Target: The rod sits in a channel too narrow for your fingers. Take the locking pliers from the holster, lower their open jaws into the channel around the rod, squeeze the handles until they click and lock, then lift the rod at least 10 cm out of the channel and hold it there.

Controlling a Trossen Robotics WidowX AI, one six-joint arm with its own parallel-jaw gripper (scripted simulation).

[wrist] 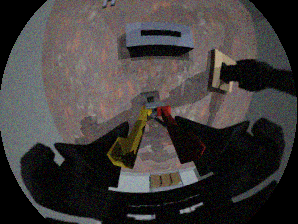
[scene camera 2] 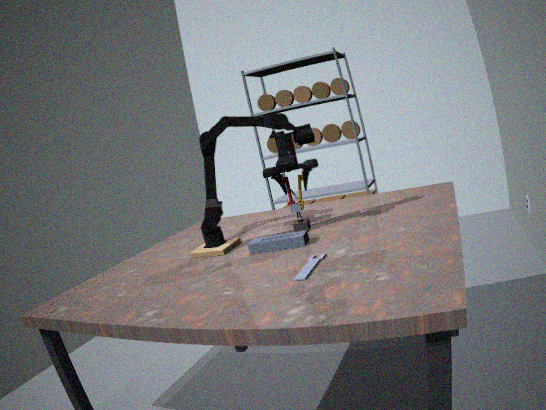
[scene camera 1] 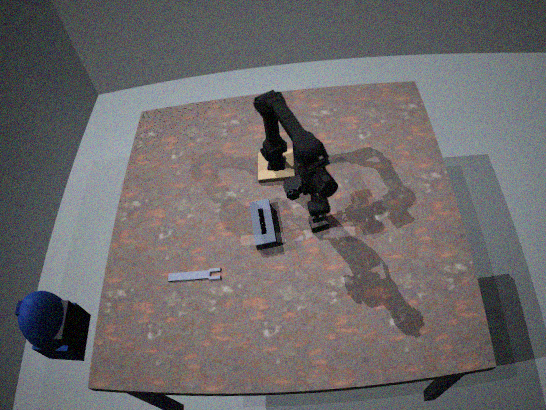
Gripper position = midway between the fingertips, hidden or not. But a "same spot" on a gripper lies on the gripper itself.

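My gripper: visible in scene camera 1 (315,204), scene camera 2 and the wrist view. Same spot on my gripper: (scene camera 2: 277,176) and (wrist: 236,130).
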